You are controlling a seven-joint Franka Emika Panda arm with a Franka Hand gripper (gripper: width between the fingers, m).
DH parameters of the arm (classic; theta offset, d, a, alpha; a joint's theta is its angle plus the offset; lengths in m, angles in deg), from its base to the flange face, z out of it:
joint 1: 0 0.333 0 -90
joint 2: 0 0 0 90
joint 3: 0 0.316 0.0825 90
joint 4: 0 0 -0.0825 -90
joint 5: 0 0.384 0 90
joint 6: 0 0 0.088 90
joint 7: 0 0.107 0 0
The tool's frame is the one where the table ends.
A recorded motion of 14 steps. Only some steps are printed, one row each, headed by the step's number.
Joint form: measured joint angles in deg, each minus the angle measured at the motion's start. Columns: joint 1, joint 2, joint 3, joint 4, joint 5, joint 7, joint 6.
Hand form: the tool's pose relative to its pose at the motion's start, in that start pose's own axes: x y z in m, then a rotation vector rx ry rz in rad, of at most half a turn. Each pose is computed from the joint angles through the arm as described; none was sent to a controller.
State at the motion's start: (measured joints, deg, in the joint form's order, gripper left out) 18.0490 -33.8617 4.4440 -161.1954 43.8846 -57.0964 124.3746
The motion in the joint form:
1: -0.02 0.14 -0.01 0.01 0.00 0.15 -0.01
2: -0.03 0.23 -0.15 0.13 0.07 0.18 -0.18
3: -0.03 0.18 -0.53 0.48 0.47 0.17 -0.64
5: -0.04 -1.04 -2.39 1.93 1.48 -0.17 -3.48
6: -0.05 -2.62 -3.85 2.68 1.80 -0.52 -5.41
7: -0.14 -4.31 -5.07 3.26 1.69 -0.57 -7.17
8: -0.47 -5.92 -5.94 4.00 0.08 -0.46 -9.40
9: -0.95 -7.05 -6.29 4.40 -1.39 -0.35 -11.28
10: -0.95 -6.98 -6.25 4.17 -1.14 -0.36 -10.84
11: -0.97 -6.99 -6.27 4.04 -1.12 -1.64 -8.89
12: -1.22 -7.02 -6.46 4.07 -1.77 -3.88 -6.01
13: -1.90 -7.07 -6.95 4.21 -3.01 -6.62 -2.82
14: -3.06 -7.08 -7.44 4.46 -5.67 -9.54 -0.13
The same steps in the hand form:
1: -0.0002 0.0005 0.0006 0.0011 -0.0014 0.0043
2: 0.0001 0.0009 0.0001 0.0044 -0.0001 0.0070
3: 0.0017 0.0011 -0.0028 0.0126 0.0099 0.0116
5: 0.0076 -0.0016 -0.0195 0.0479 0.0506 0.0109
6: 0.0099 -0.0047 -0.0341 0.0654 0.0825 0.0006
7: 0.0107 -0.0085 -0.0480 0.0763 0.1074 -0.0105
8: 0.0103 -0.0127 -0.0613 0.0768 0.1066 -0.0329
9: 0.0084 -0.0158 -0.0692 0.0763 0.0951 -0.0486
10: 0.0078 -0.0148 -0.0678 0.0746 0.0987 -0.0440
11: 0.0088 -0.0114 -0.0701 0.0462 0.1174 -0.0623
12: 0.0099 -0.0048 -0.0764 -0.0062 0.1411 -0.0980
13: 0.0094 0.0050 -0.0868 -0.0734 0.1655 -0.1385
14: 0.0066 0.0162 -0.0988 -0.1502 0.1664 -0.1882

